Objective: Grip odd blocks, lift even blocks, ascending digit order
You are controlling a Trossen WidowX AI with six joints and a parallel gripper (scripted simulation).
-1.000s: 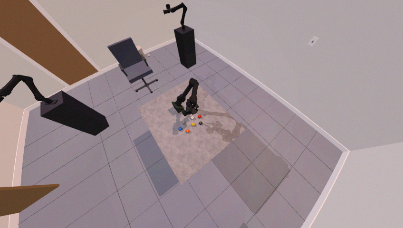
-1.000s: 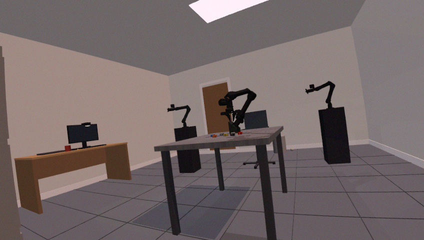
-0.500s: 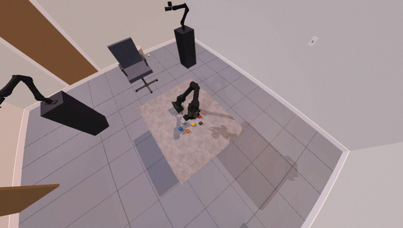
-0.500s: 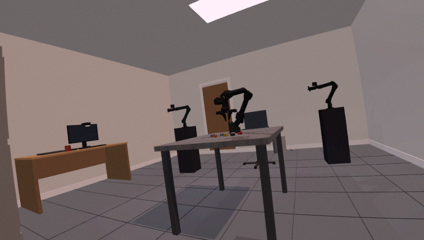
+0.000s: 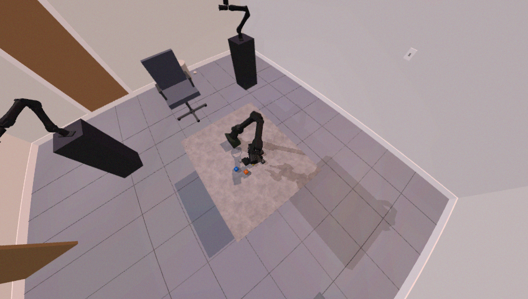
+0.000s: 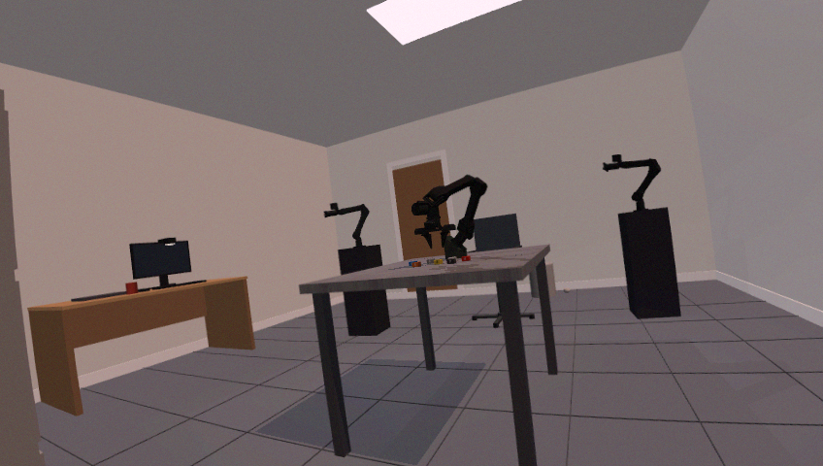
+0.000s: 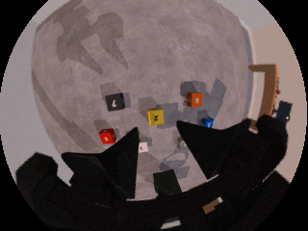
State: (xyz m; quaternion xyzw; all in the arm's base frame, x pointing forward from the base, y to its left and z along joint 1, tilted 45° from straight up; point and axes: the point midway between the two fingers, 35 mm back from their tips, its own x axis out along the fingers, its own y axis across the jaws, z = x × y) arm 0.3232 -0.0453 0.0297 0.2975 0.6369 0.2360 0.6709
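Now: gripper tip 1 cm past the yellow block, 1 cm to the left of it and 6 cm above it. The rest, counted from my gripper tip: red block (4 cm behind, 12 cm to the left, 6 cm below); then orange block (1 cm ahead, 11 cm to the right, 6 cm below); then dark grey block (4 cm ahead, 7 cm to the left, 6 cm below).
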